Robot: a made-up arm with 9 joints. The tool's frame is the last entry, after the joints. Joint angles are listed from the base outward.
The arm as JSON. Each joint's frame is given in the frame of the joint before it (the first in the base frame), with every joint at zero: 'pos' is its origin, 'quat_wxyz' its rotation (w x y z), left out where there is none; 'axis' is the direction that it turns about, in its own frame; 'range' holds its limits. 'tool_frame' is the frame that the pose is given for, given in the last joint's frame.
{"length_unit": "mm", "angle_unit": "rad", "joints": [
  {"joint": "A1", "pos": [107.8, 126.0, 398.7], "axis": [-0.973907, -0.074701, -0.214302], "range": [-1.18, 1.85]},
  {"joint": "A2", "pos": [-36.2, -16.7, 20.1], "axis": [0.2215, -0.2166, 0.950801], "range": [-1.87, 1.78]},
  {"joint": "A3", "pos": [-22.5, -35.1, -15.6], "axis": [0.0, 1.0, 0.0], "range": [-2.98, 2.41]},
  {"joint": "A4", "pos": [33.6, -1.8, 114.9], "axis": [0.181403, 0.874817, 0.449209], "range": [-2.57, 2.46]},
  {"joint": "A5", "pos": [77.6, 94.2, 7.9], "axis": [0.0, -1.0, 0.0], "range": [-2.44, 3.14]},
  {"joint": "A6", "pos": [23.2, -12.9, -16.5], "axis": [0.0, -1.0, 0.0], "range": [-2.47, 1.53]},
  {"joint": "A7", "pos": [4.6, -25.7, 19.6], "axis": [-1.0, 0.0, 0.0], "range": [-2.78, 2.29]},
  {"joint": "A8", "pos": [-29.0, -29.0, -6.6], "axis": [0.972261, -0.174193, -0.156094], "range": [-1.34, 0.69]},
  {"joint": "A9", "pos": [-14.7, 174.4, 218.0], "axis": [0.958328, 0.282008, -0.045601], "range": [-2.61, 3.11]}
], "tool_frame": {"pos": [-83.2, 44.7, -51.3], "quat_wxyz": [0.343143, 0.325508, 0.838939, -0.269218]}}
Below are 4 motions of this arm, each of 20 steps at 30 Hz.
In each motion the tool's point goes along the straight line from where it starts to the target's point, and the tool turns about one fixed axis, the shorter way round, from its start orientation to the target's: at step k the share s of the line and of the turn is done. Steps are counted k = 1, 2, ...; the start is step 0. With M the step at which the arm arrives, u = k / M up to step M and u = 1 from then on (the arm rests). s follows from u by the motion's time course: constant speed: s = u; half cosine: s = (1 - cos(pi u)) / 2; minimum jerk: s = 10 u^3 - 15 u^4 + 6 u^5.
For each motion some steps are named. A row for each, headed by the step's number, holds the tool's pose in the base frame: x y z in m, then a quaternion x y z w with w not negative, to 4 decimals.
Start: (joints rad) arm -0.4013 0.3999 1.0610 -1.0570 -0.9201 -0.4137 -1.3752 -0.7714 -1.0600
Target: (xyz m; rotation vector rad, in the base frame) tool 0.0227 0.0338 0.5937 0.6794 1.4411 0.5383
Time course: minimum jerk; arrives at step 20
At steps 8, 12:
8: 0.2710 0.1454 0.5774 0.0580 0.9396 -0.1956 0.2748
12: 0.1382 0.0857 0.5861 0.2003 0.8316 0.0384 0.5166

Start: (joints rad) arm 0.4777 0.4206 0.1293 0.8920 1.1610 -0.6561 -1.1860 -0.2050 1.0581
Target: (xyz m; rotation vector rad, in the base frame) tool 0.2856 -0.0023 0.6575 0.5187 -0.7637 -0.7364
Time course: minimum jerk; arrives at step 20
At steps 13, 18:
13: 0.2682 0.0388 0.6892 0.1235 -0.4922 -0.3540 0.7856
18: 0.2850 -0.0008 0.6587 0.2403 -0.3651 -0.3476 0.8295

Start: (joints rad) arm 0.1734 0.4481 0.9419 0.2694 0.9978 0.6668 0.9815 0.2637 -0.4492
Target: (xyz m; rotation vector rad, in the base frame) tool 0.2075 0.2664 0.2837 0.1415 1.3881 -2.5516
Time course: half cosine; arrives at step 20
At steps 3, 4, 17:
3: 0.0234 0.3460 0.3312 0.1870 0.4383 -0.4777 0.7380
4: 0.0313 0.3426 0.3292 0.1828 0.4457 -0.5028 0.7178
17: 0.1969 0.2710 0.2864 0.0580 0.4798 -0.8611 0.1580

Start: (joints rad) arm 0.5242 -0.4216 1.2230 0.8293 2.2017 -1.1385 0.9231 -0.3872 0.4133
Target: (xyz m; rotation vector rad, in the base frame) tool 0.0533 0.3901 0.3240 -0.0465 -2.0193 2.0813
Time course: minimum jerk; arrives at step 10
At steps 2, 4, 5, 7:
2: 0.1761 0.3599 0.3077 -0.1491 -0.6675 0.7210 0.1109
4: 0.1423 0.3682 0.3122 -0.1126 -0.6753 0.7200 0.1137
5: 0.1185 0.3740 0.3154 -0.0868 -0.6802 0.7186 0.1156
7: 0.0746 0.3849 0.3212 -0.0391 -0.6880 0.7148 0.1189

